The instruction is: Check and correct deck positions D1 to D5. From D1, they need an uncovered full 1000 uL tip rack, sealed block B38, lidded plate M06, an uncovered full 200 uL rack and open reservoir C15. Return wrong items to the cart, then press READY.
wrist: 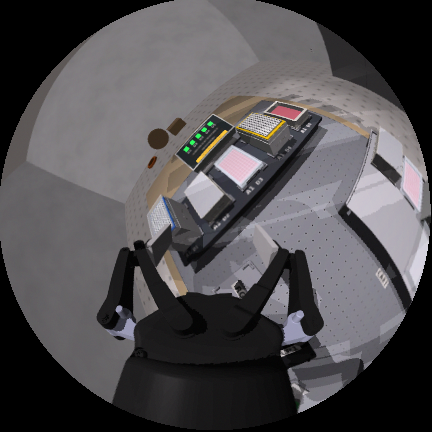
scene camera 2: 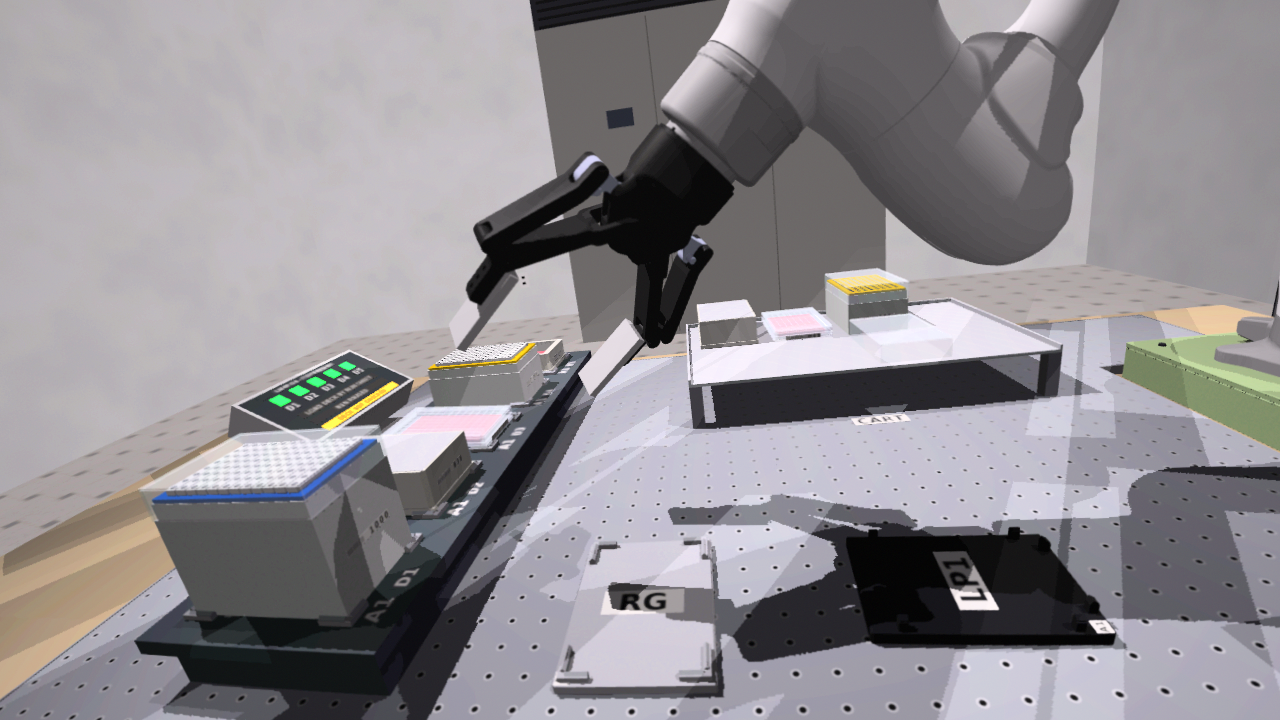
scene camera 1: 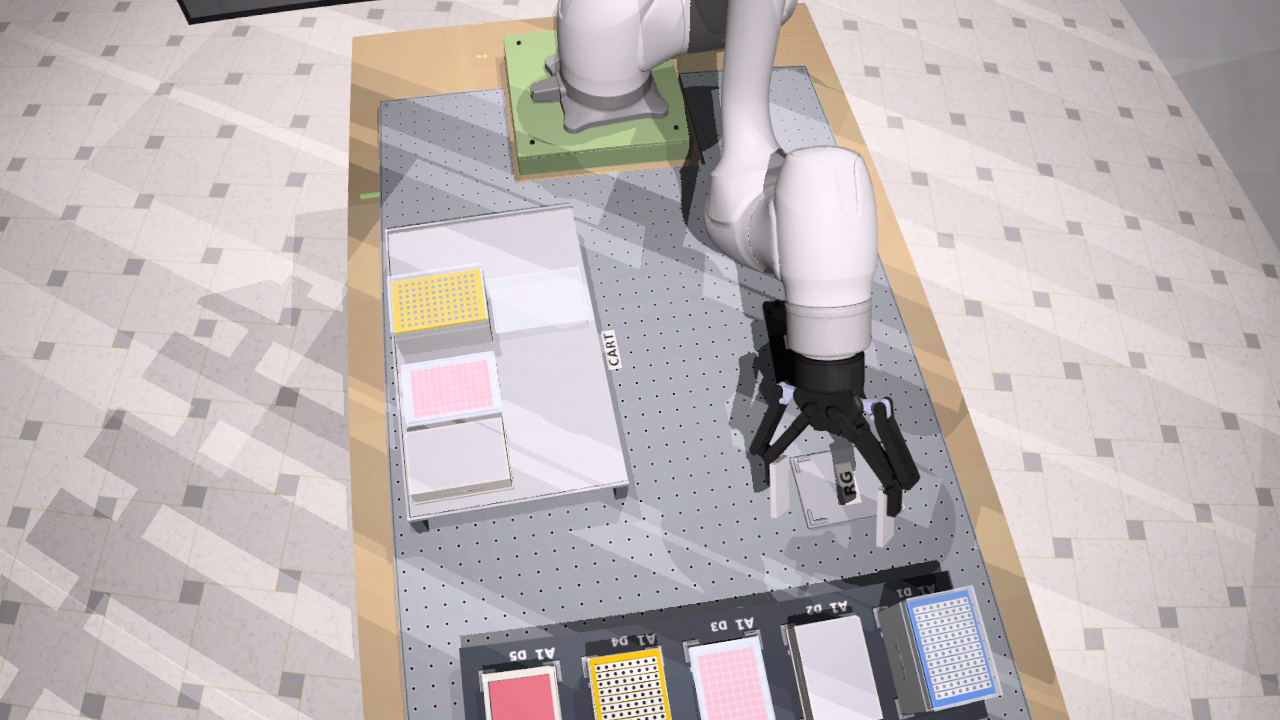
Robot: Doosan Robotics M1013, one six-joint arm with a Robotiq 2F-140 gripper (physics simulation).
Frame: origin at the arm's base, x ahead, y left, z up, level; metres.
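Seen in the pictures: gripper, fingertip midpoint: (wrist: 212,233) (scene camera 2: 528,364) (scene camera 1: 830,526); arm's base, origin of the base link: (scene camera 1: 605,88).
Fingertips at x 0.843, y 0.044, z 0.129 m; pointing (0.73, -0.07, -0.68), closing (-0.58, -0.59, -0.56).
Observation:
Offsets run from my fingertips to a thing's top centre. "spot": to the spot under its first point.
My gripper (scene camera 1: 830,517) (scene camera 2: 528,358) (wrist: 212,233) is open and empty, above the table near RG. At D1 stands a blue-rimmed full tip rack {0.174 m ahead, 0.098 m left, 0.015 m down} (scene camera 1: 951,649) (scene camera 2: 268,546) (wrist: 162,216); a clear cover shows around its top in scene camera 2. D2 holds a pale block {0.159 m ahead, 0.025 m right, 0.077 m down} (scene camera 1: 836,667) (scene camera 2: 429,465) (wrist: 205,195), label unreadable. D3 holds a pink plate {0.146 m ahead, 0.149 m right, 0.096 m down} (scene camera 1: 731,685) (scene camera 2: 456,425) (wrist: 240,166) with a clear lid. D4 holds a yellow-rimmed tip rack {0.128 m ahead, 0.272 m right, 0.054 m down} (scene camera 1: 629,685) (scene camera 2: 487,380) (wrist: 262,127), uncovered. D5 holds an open red reservoir {0.113 m ahead, 0.395 m right, 0.087 m down} (scene camera 1: 521,694) (wrist: 286,111). READY is not readable.
The cart {0.375 m back, 0.323 m right, 0.102 m down} (scene camera 1: 554,402) (scene camera 2: 984,344) bears a covered yellow rack {0.434 m back, 0.387 m right, 0.037 m down} (scene camera 1: 438,301) (scene camera 2: 865,300), a pink plate {0.326 m back, 0.395 m right, 0.091 m down} (scene camera 1: 452,389), a pale block {0.219 m back, 0.403 m right, 0.066 m down} (scene camera 1: 456,456) and a flat clear cover {0.424 m back, 0.252 m right, 0.083 m down} (scene camera 1: 541,300). The RG plate {0.076 m back, 0.107 m left, 0.154 m down} (scene camera 2: 640,649), black LP1 plate {0.303 m back, 0.124 m left, 0.148 m down} (scene camera 2: 904,582) and status panel {spot: 0.292 m ahead, 0.158 m right, 0.046 m down} (scene camera 2: 322,389) (wrist: 205,142) stand apart.

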